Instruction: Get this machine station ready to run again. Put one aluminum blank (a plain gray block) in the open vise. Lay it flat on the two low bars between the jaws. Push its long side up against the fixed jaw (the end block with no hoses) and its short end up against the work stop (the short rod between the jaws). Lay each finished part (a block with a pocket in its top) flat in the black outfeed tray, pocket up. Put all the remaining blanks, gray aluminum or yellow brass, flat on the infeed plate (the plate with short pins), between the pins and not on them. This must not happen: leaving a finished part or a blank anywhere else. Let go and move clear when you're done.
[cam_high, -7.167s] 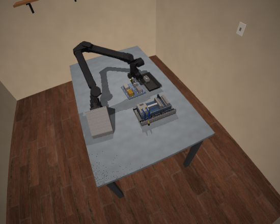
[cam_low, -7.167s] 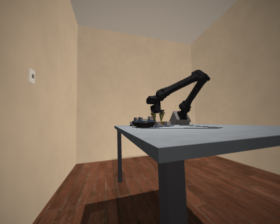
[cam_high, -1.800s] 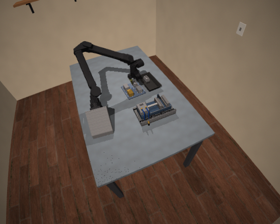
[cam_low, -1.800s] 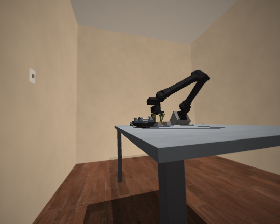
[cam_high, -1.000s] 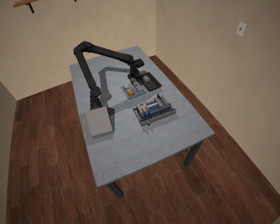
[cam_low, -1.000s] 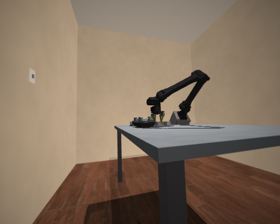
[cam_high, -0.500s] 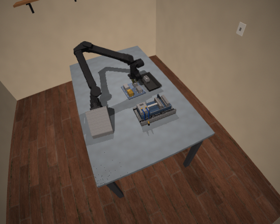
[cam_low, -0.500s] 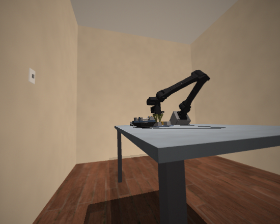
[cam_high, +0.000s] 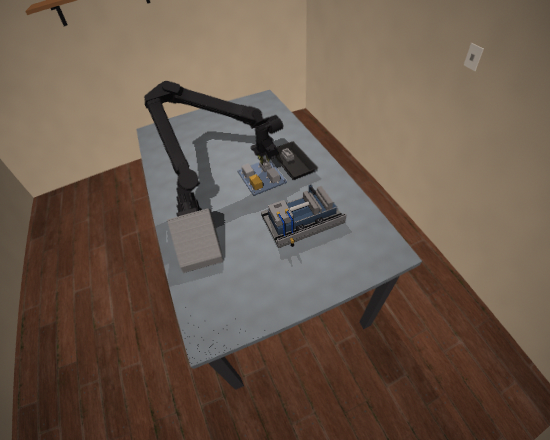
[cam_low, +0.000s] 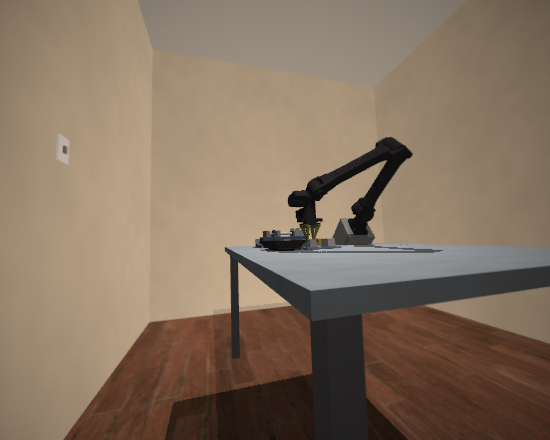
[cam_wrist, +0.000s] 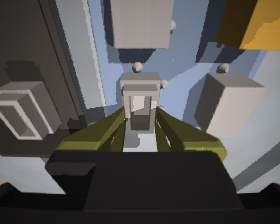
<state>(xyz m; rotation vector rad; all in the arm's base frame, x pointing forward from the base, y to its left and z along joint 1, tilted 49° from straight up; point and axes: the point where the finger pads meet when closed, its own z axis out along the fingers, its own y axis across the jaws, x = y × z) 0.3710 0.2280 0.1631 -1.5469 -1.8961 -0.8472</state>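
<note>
The yellow brass blank is 11 cm to the right of my hand, 7 cm behind it and 2 cm below it. From my hand the other things lie so: blue vise base: 35 cm to the right, 7 cm ahead.
</note>
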